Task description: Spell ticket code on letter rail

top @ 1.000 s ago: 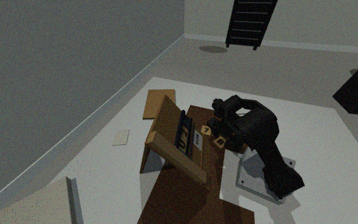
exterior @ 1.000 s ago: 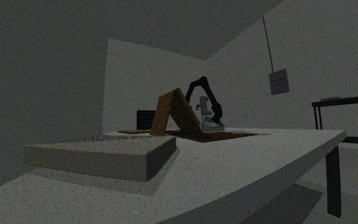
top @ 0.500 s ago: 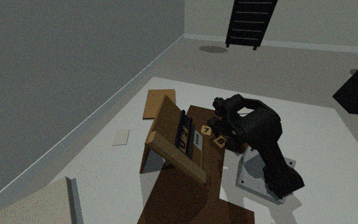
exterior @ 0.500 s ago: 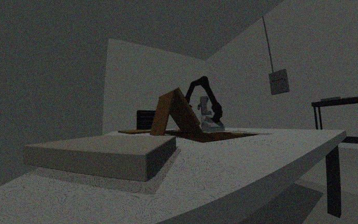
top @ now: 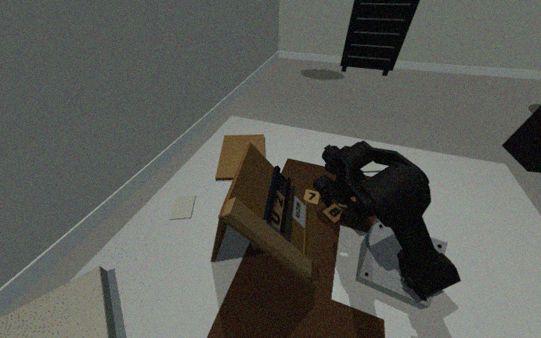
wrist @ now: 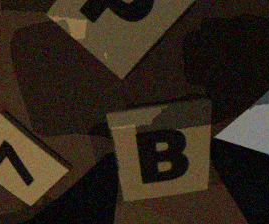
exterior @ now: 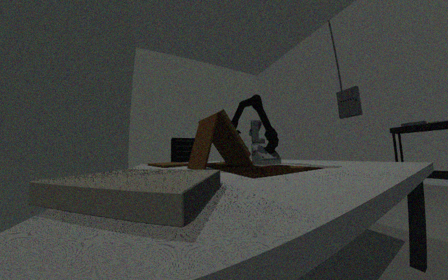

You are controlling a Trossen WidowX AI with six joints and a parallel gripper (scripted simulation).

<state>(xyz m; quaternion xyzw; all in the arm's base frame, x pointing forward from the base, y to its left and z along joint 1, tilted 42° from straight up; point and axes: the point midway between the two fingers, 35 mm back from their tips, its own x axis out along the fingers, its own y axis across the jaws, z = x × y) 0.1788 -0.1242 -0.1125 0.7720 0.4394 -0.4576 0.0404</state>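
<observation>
The white ticket is 120 mm ahead of my gripper tip, 70 mm to the left of it and 80 mm above it. From my gripper tip the other things lie so: brown mat: 30 mm ahead, 140 mm to the left, 20 mm below; then flat tan panel: 410 mm ahead, 250 mm to the right, 10 mm below.
</observation>
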